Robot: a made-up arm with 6 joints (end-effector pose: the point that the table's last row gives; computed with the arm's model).
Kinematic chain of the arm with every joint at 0, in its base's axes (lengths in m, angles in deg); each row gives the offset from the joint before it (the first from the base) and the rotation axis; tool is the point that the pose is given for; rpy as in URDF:
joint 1: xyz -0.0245 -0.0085 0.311 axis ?
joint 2: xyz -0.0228 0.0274 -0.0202 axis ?
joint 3: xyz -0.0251 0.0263 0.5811 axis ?
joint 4: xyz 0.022 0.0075 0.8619 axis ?
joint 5: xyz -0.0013 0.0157 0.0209 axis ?
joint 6: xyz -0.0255 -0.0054 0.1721 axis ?
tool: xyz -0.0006 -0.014 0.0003 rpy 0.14 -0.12 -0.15
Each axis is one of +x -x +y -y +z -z.
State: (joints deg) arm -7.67 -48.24 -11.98 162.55 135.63 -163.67
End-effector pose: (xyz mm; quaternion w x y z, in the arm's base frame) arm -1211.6 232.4 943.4 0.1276 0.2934 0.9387 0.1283
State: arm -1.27 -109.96 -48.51 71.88 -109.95 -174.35
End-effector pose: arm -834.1 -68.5 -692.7 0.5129 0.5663 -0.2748 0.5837
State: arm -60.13 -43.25 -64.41 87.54 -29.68 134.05
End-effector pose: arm -762.1 1200.3 384.1 0.1113 0.6140 -0.5150 -0.5877
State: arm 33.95 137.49 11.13 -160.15 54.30 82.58
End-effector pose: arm 791.9 552.0 -916.5 0.5523 -0.5890 0.4495 -0.3821
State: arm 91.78 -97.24 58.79 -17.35 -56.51 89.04
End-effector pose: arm -99.7 -1303.5 876.6 0.1443 -0.0044 -0.7283 0.6699
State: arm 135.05 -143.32 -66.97 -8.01 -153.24 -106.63
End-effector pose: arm -101.0 -48.1 -794.5 0.9518 0.0450 -0.0135 0.3030
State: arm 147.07 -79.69 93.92 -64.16 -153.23 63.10
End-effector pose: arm 265.6 -343.0 1071.8 0.0220 -0.1400 0.9425 -0.3026
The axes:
joint 1: +z
joint 2: +y
joint 3: +y
joint 4: +z
joint 5: +y
joint 6: +z

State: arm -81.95 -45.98 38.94 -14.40 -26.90 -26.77
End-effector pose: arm -32.4 663.0 1680.6 0.4514 -0.1533 -0.2483 -0.8432
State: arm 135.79 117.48 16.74 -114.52 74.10 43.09
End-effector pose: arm -835.4 897.9 -582.6 0.7274 -0.6696 0.0553 -0.1397
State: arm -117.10 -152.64 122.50 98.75 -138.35 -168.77
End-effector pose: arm 228.1 565.5 405.7 0.2142 0.8360 -0.3147 -0.3952
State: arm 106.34 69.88 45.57 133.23 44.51 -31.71
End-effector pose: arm -562.3 1357.2 110.5 0.3965 0.1750 -0.6382 -0.6363
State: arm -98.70 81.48 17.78 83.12 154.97 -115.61
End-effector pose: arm -51.4 -1297.5 264.5 0.6950 -0.3939 0.5437 0.2573
